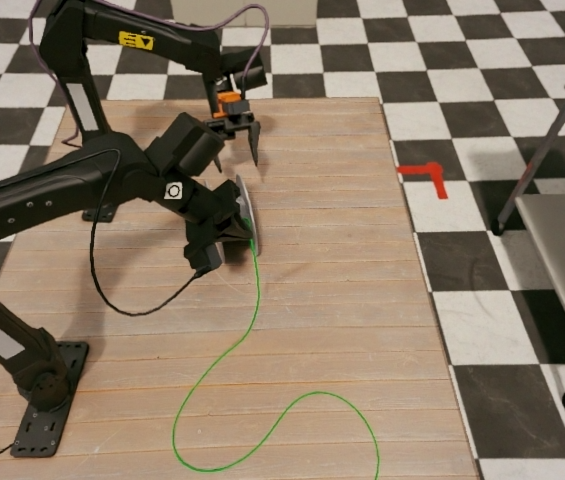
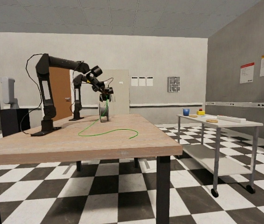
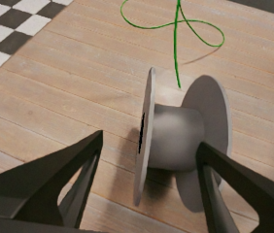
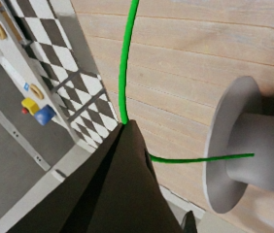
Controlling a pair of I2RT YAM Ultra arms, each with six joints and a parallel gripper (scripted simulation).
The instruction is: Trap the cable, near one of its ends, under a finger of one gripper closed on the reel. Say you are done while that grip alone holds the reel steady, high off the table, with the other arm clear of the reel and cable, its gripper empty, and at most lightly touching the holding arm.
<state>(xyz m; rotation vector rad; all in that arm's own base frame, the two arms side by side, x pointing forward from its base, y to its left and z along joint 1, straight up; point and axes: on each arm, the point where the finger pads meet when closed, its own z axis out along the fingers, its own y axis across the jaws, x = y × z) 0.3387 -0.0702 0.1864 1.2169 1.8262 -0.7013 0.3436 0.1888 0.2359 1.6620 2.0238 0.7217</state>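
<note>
The grey reel lies 100 mm below my left hand, 60 mm to the right of it and 20 mm behind it.
</note>
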